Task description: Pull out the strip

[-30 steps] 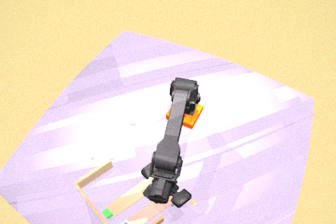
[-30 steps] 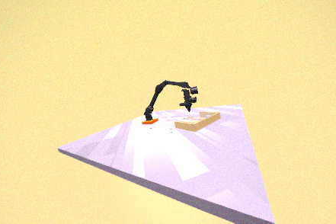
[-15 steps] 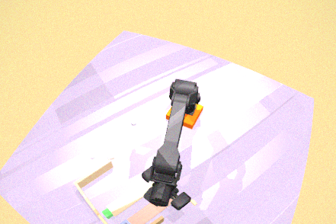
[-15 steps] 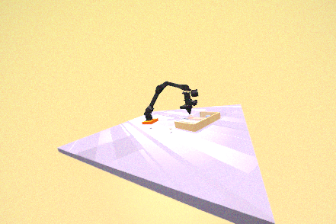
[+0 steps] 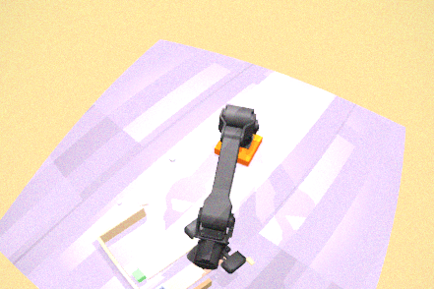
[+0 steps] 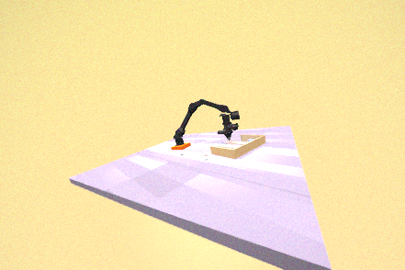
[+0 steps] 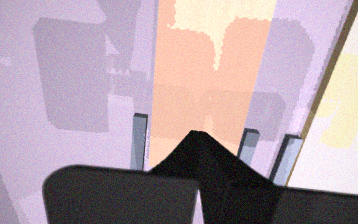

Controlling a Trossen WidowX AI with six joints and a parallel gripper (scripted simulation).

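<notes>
The peach-orange strip is 80 mm ahead of my gripper tip, 40 mm to the right of it and 10 mm below it. The rest, counted from my gripper tip: tan block: 20 mm behind, 100 mm to the left, 10 mm below; pale blue cube marked k: 170 mm ahead, 90 mm to the right, 10 mm above.
</notes>
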